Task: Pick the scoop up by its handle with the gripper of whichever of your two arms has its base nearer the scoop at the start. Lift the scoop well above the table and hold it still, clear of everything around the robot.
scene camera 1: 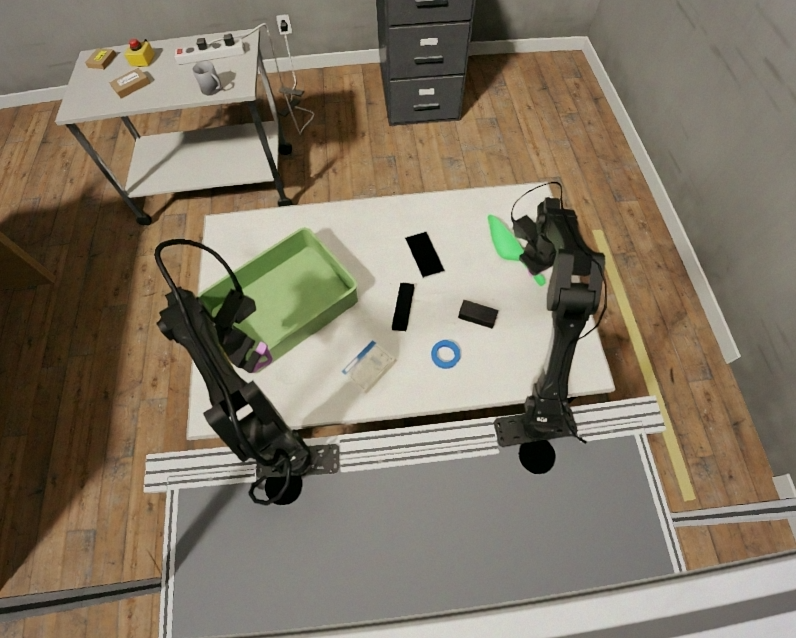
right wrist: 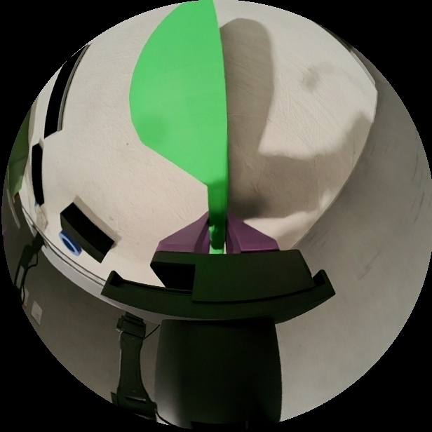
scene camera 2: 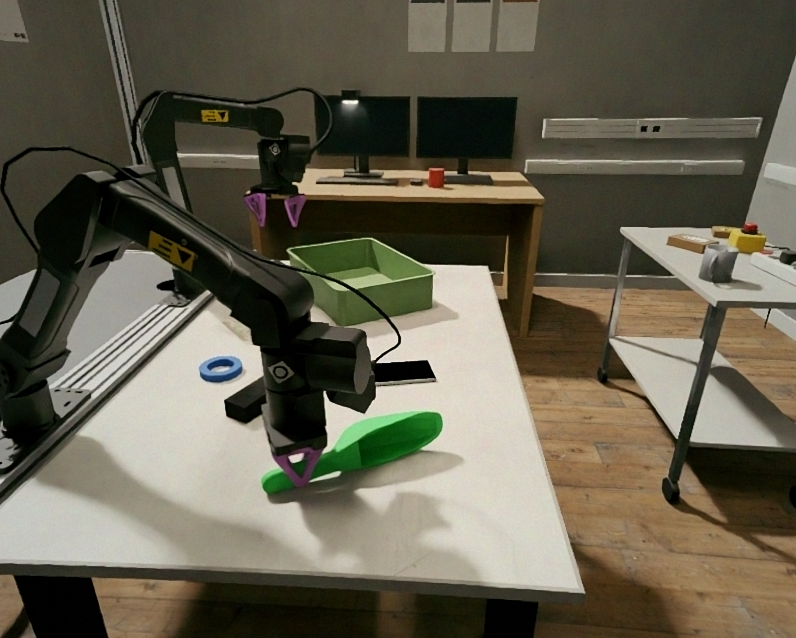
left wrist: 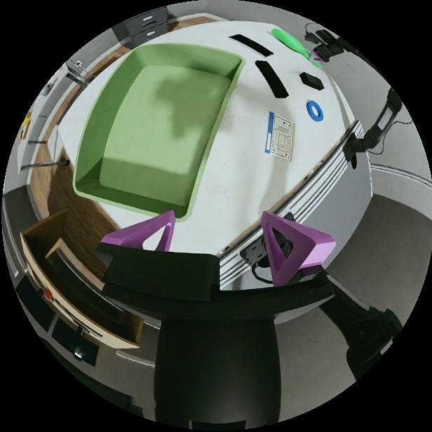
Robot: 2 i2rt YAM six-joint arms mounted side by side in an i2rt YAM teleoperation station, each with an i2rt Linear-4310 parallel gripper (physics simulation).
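Frame: origin at the left arm's base, x ahead, y right, z down, level; metres.
Seen in the pictures: left gripper, fingertip midpoint: (scene camera 1: 256, 352) (scene camera 2: 278, 226); right gripper, fingertip midpoint: (scene camera 1: 532, 273) (scene camera 2: 300, 482); left arm's base, origin of the base link: (scene camera 1: 298, 461) (scene camera 2: 190, 293); right arm's base, origin of the base link: (scene camera 1: 535, 427) (scene camera 2: 32, 428).
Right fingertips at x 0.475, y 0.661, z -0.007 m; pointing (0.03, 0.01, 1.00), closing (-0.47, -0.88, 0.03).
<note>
Pixels of each thing's middle, then the offset from my right fingertips to it. Level surfaces: height alone.
- bright green scoop, body centre: (scene camera 2: 352, 444) (scene camera 1: 510, 253) dz -0.023, dx +0.060, dy -0.058 m
- green bin, body centre: (scene camera 2: 357, 276) (scene camera 1: 280, 298) dz -0.040, dx -0.049, dy -0.708 m
- black block, body centre: (scene camera 2: 257, 397) (scene camera 1: 478, 314) dz -0.012, dx -0.122, dy -0.177 m
- blue ring, body centre: (scene camera 2: 221, 368) (scene camera 1: 445, 354) dz -0.003, dx -0.228, dy -0.277 m
- clear packet, body centre: (scene camera 2: 252, 326) (scene camera 1: 369, 366) dz +0.003, dx -0.244, dy -0.477 m
- white table, its level: dz +0.004 m
The bright green scoop (scene camera 1: 502, 240) (scene camera 2: 388, 438) (left wrist: 289, 41) (right wrist: 185, 95) is at the table top, tipped on its side, with its bowl toward the far edge in scene camera 1. My right gripper (scene camera 1: 533, 271) (scene camera 2: 302, 479) (right wrist: 217, 215) points down and is shut on the scoop's handle, one purple finger on each side; the handle's end sticks out past the fingers. Whether the scoop touches the table is hard to tell. My left gripper (scene camera 1: 261, 356) (scene camera 2: 277, 224) (left wrist: 217, 214) is open and empty, high near the green bin, far from the scoop.
The green bin (scene camera 1: 346, 302) (scene camera 2: 385, 302) stands at the left in scene camera 1. A black block (scene camera 1: 477, 313) (right wrist: 87, 231), a blue ring (scene camera 1: 435, 363) (scene camera 2: 204, 373), two flat black items (scene camera 1: 423, 253) (scene camera 1: 402, 306) and a clear packet (scene camera 1: 372, 368) lie on the white table (scene camera 1: 318, 405).
</note>
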